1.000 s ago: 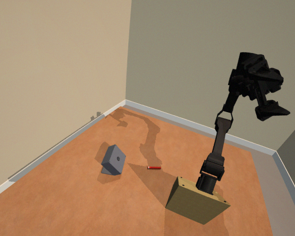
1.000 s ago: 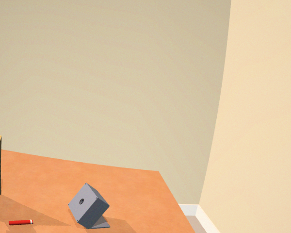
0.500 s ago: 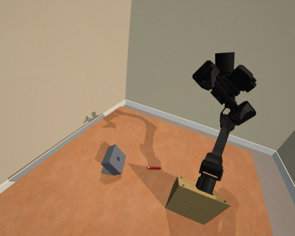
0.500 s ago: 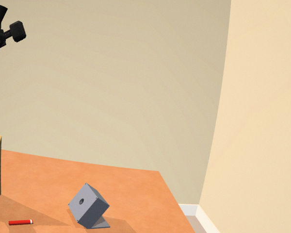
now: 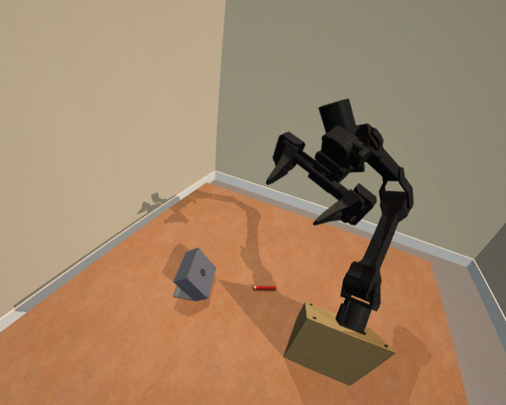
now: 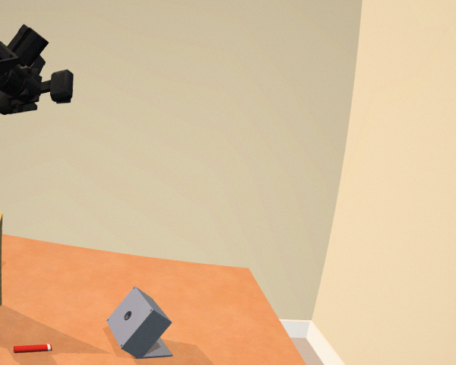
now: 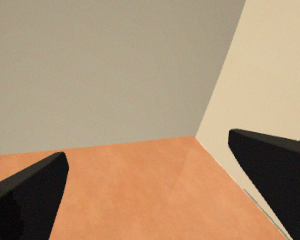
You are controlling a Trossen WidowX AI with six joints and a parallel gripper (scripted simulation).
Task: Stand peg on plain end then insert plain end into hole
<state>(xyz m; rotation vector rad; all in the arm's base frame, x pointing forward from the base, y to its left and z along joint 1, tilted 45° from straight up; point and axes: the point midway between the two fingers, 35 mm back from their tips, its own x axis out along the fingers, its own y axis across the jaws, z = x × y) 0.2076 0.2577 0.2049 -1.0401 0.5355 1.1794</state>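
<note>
My gripper tip is 5 cm short of the red peg, 20 cm to the left of it and 49 cm above it. The rest, counted from my gripper tip: grey sloped panel (25 cm ahead, 10 cm to the right, 44 cm below).
</note>
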